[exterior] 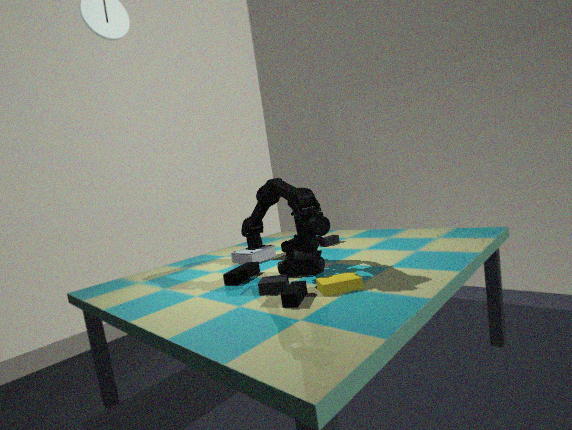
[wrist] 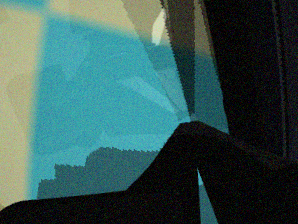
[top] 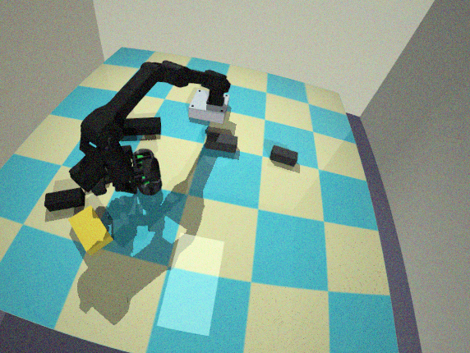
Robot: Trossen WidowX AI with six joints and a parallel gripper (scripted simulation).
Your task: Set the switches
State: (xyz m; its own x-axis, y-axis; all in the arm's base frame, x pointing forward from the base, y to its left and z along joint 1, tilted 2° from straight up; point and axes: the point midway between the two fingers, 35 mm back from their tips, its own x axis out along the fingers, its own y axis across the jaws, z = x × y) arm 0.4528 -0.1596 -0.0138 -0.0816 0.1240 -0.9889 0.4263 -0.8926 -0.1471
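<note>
My gripper tip is 260 mm past the long dark block, 90 mm to the left of it and 10 mm below it. From my gripper tip the other things lie so: yellow block (150 mm ahead, 80 mm to the right, 10 mm above).
</note>
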